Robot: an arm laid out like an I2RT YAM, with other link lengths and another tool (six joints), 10 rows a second.
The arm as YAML. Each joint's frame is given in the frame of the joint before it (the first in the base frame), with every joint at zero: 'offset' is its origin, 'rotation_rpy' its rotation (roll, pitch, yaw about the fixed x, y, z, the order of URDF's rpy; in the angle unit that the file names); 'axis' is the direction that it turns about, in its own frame. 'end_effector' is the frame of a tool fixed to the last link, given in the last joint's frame.
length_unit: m
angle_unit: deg
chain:
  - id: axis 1
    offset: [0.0, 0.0, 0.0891]
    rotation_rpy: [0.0, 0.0, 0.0]
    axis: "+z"
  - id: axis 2
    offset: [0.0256, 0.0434, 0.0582]
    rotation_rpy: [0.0, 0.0, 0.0]
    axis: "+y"
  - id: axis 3
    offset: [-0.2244, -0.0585, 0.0]
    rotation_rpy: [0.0, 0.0, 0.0]
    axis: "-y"
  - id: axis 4
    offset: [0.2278, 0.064, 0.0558]
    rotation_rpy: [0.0, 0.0, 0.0]
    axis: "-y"
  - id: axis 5
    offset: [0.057, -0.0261, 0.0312]
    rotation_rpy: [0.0, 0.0, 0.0]
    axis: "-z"
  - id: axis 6
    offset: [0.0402, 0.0, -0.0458]
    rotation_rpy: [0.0, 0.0, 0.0]
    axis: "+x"
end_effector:
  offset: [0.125, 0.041, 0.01]
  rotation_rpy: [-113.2, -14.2, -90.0]
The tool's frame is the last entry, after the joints.
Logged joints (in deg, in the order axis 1, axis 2, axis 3, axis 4, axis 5, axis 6), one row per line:
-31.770 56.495 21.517 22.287 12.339 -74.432
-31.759 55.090 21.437 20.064 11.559 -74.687
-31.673 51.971 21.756 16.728 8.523 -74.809
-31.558 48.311 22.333 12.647 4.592 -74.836
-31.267 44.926 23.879 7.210 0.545 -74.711
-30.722 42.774 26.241 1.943 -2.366 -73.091
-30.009 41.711 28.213 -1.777 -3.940 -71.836
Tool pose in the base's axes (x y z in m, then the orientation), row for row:
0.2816 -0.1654 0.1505 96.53 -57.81 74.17
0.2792 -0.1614 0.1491 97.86 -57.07 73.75
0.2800 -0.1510 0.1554 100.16 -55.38 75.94
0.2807 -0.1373 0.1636 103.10 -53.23 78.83
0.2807 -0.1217 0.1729 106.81 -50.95 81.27
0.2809 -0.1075 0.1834 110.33 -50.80 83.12
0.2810 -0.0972 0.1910 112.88 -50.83 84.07
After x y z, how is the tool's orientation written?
As a rotation vector, in degrees.
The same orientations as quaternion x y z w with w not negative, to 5 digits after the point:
0.66120 -0.39598 0.50804 0.38459
0.66926 -0.39030 0.50437 0.38126
0.67930 -0.37559 0.51503 0.36363
0.69126 -0.35689 0.52854 0.33976
0.70671 -0.33711 0.53772 0.31268
0.71909 -0.33109 0.54174 0.28250
0.72801 -0.32782 0.54220 0.26182

